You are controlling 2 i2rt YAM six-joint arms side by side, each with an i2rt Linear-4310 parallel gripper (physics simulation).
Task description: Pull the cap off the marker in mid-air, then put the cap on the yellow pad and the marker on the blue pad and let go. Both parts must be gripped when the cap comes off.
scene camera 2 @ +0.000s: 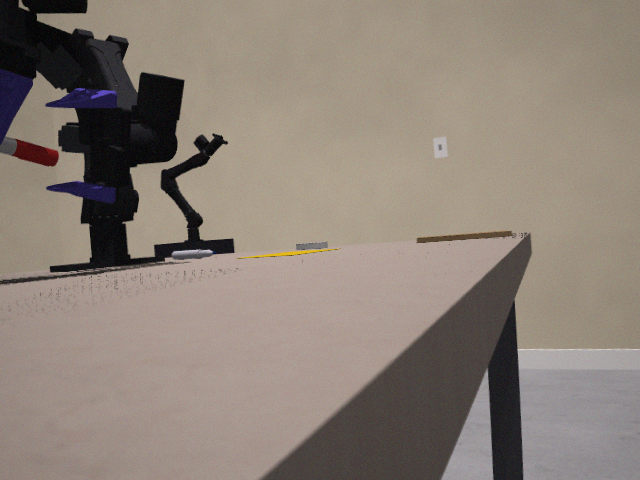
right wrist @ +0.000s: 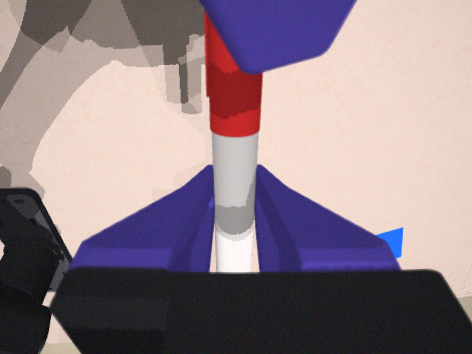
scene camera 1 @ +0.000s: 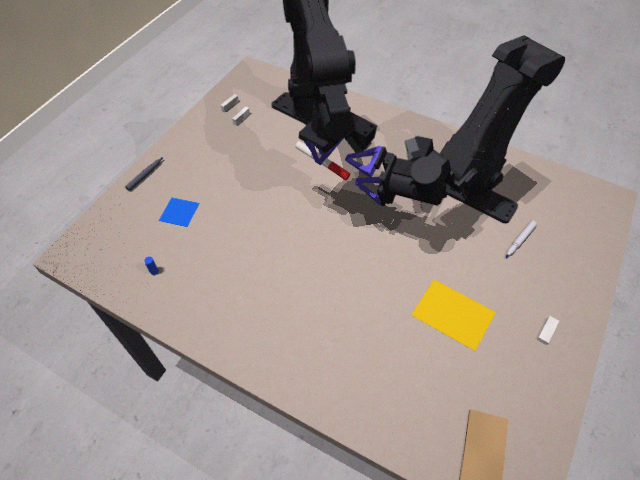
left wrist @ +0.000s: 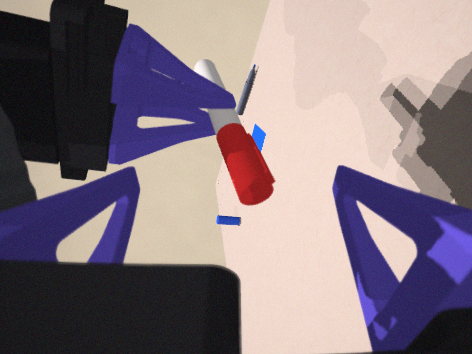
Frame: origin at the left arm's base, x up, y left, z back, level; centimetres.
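Seen in the pictures: left gripper, fingertip midpoint: [scene camera 2: 49,147] [scene camera 1: 351,169] [left wrist: 236,177]; right gripper, fingertip midpoint: [right wrist: 234,176] [scene camera 1: 320,161] [left wrist: 229,114]; left arm's base, origin of the base link: [scene camera 2: 111,266] [scene camera 1: 475,197]; right arm's base, origin of the base link: [right wrist: 39,245] [scene camera 1: 305,113].
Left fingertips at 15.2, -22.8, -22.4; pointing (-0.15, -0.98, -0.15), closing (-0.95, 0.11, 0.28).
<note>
Pixels of each thing's middle, then the offset from my left fingertips to it, as dx, dy, dz.
- marker's white-grey barrel, body centre: [right wrist: 234,178] [left wrist: 223,115] [scene camera 1: 322,160] -0.2, -7.0, -1.1
- red cap, body centre: [right wrist: 233,61] [left wrist: 244,161] [scene camera 2: 33,153] [scene camera 1: 339,171] -1.0, -2.4, -1.0
- blue pad, body centre: [right wrist: 376,250] [left wrist: 255,146] [scene camera 1: 179,212] -15.2, -34.1, -23.8
- yellow pad, body centre: [scene camera 2: 290,253] [scene camera 1: 453,313] -15.2, +33.4, -9.6
- white marker, body centre: [scene camera 2: 194,254] [scene camera 1: 520,239] -14.3, +37.2, +16.0
- white block, body centre: [scene camera 2: 311,245] [scene camera 1: 548,330] -14.6, +51.4, -1.9
- dark pen, body centre: [left wrist: 246,90] [scene camera 1: 145,172] -14.3, -50.2, -20.1
- blue cylinder, body centre: [left wrist: 227,220] [scene camera 1: 151,266] -12.8, -26.2, -39.5
- tan board, body centre: [scene camera 2: 462,236] [scene camera 1: 483,454] -14.8, +51.4, -32.0
My right gripper [scene camera 1: 320,161] [left wrist: 229,114] [right wrist: 234,176] is shut on the marker's white-grey barrel [scene camera 1: 303,147] [left wrist: 225,118] [right wrist: 235,187], holding it above the table. The red cap [scene camera 1: 338,170] [scene camera 2: 36,152] [left wrist: 245,162] [right wrist: 235,102] is on the marker and points towards my left gripper [scene camera 1: 352,169] [scene camera 2: 47,146] [left wrist: 236,177]. That gripper is open; the cap's free end is at the mouth between its fingertips, not gripped. One left finger hides part of the cap in the right wrist view. The blue pad [scene camera 1: 178,212] [left wrist: 258,137] [right wrist: 392,240] and yellow pad [scene camera 1: 453,315] [scene camera 2: 289,253] lie on the table.
A white marker [scene camera 1: 522,238] [scene camera 2: 191,254] and a white block [scene camera 1: 548,329] lie near the yellow pad. A dark pen [scene camera 1: 144,174] and a blue cylinder [scene camera 1: 151,265] are near the blue pad. Two small pale blocks lie at the back left, a tan board [scene camera 1: 484,444] at the front right.
</note>
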